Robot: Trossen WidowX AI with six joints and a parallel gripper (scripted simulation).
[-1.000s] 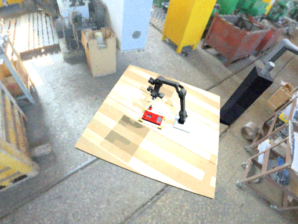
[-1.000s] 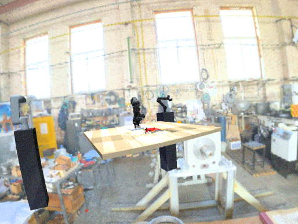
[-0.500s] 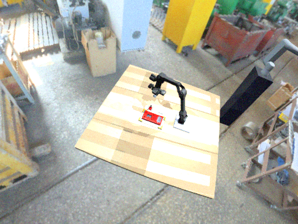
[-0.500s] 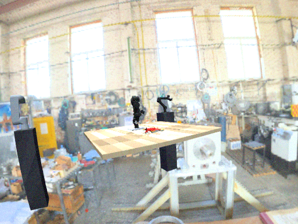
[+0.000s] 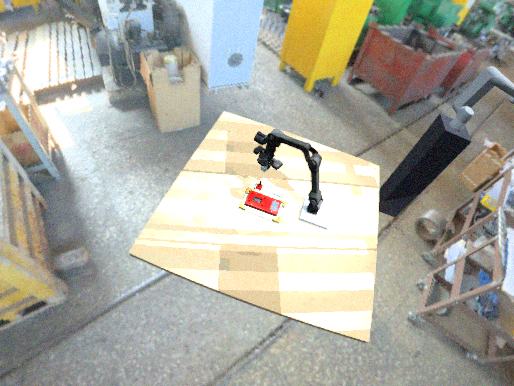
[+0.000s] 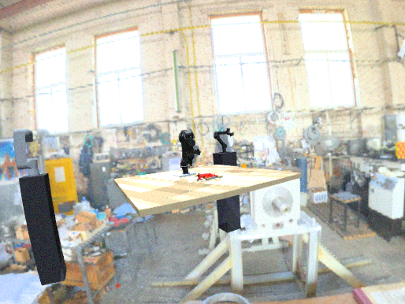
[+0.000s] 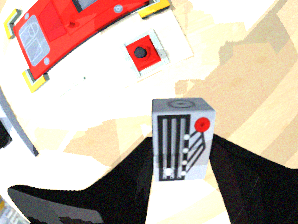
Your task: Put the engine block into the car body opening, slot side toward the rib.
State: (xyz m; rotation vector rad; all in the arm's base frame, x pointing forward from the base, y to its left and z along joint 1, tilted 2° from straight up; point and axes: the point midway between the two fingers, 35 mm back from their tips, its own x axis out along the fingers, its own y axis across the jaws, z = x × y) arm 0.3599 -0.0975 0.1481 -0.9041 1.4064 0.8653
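The black upright peg is 100 mm below my gripper tip and 70 mm to the left of it. From my gripper tip the other things lie so: grey engine block 10 mm below.
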